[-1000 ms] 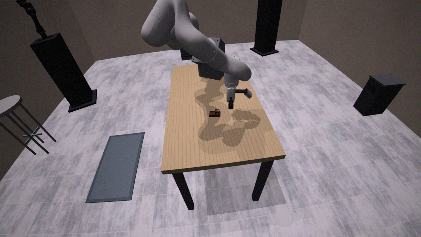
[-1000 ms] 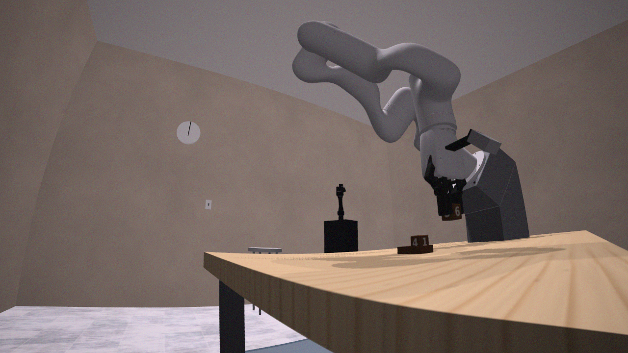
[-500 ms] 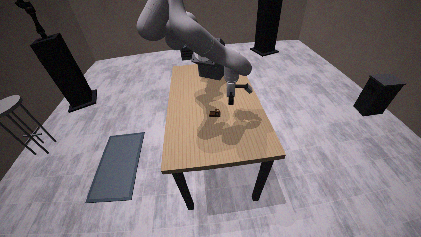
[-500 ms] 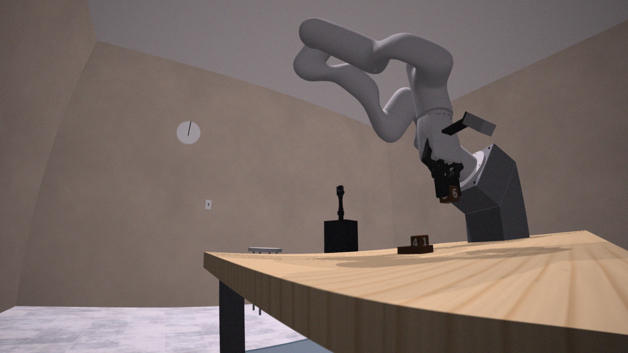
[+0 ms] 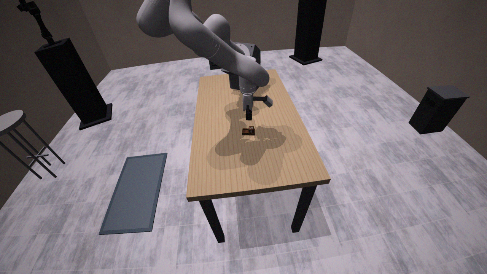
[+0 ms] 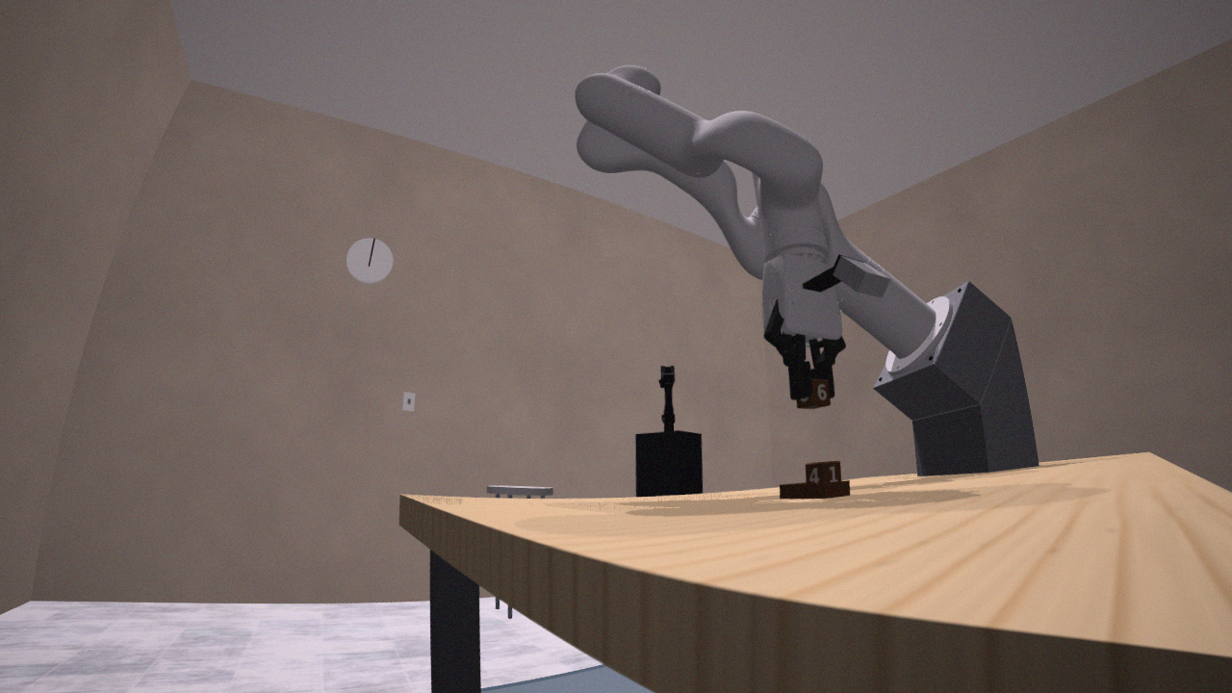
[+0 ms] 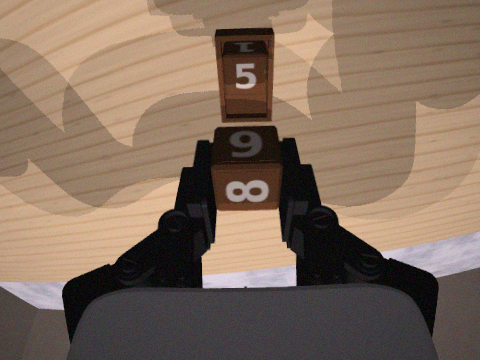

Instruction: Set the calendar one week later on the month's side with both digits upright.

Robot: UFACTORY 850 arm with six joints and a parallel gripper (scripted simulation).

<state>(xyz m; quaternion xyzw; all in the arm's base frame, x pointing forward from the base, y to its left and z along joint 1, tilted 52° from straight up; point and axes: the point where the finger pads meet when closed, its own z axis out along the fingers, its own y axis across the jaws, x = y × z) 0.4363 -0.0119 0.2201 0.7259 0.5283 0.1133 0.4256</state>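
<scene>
Right now the dark brown tray is 130 mm below my hand and 10 mm to the right of it.
</scene>
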